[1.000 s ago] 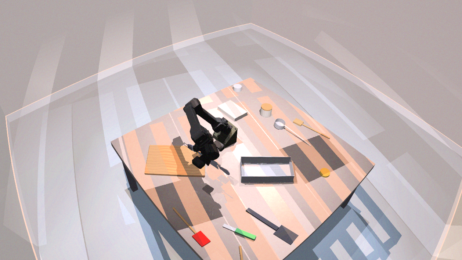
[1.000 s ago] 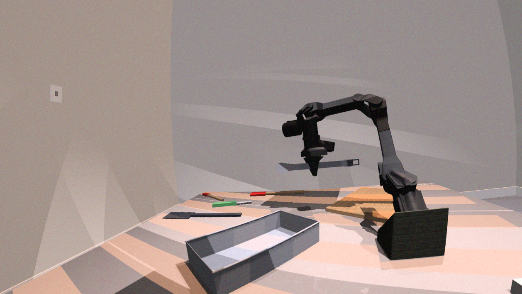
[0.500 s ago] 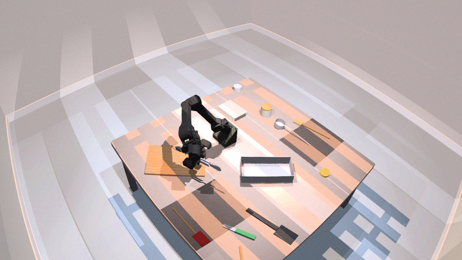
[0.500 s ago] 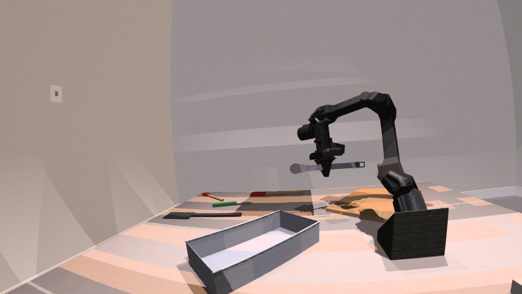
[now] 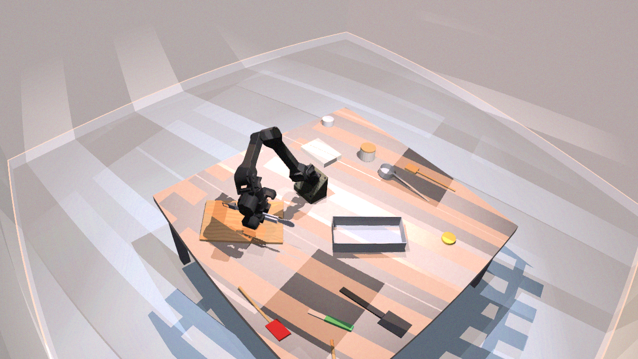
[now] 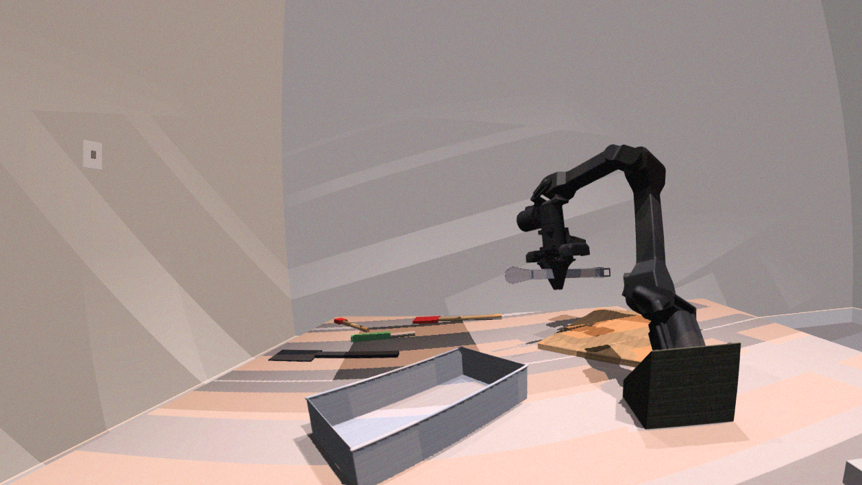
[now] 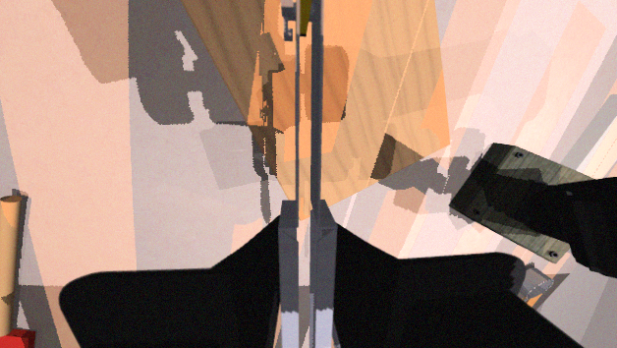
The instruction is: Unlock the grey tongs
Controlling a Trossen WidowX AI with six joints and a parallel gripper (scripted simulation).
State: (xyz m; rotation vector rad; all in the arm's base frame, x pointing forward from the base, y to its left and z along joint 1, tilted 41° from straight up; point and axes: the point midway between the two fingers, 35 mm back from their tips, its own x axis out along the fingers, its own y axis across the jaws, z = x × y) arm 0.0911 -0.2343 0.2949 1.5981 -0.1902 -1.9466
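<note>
My gripper tip is 15 cm past the wooden board and 12 cm above it. Also, from my gripper tip: grey roasting tin 28 cm ahead, 33 cm to the left, 10 cm below; then red spatula 29 cm ahead, 25 cm to the right, 12 cm below; then yellow lock piece 8 cm behind, 4 cm to the right, 3 cm above.
</note>
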